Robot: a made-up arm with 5 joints.
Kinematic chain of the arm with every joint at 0, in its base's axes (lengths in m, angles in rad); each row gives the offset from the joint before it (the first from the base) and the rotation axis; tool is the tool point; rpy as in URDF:
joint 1: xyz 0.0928 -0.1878 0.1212 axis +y
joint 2: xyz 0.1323 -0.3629 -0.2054 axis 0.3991 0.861 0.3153
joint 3: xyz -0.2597 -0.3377 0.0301 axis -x
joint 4: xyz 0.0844 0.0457 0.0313 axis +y
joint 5: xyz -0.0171 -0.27 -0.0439 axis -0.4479 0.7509 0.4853
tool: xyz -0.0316 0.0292 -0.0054 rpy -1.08 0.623 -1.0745
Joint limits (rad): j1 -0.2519..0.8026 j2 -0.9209..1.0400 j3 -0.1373..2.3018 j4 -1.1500..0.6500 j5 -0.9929..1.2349
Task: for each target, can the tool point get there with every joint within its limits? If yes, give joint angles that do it. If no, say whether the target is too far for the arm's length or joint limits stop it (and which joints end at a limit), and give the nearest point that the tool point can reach.
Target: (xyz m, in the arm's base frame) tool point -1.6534 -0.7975 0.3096
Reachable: no: too far | nearest point -0.2761 -0.8500 0.1610 | short by 1.386 m
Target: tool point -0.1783 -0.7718 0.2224
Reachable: yes | joints 0.6383 -0.6644 1.4573 0.3565 0.8530
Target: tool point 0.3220 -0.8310 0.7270
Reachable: no: joint limits stop it (at a limit: joint 1, joint 4, joint 5) | nearest point 0.0315 -0.8680 0.2382 | short by 0.570 m
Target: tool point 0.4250 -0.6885 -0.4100
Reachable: no: joint limits stop it (at a limit: joint 2, joint 4) | nearest point 0.2338 -0.8825 -0.1042 | short by 0.410 m
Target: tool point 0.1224 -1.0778 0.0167
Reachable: yes | joints -0.0820 0.2477 0.6629 -0.6276 -0.5207
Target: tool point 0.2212 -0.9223 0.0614
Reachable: yes | joints 0.4162 0.7460 1.9372 -0.3490 0.9820
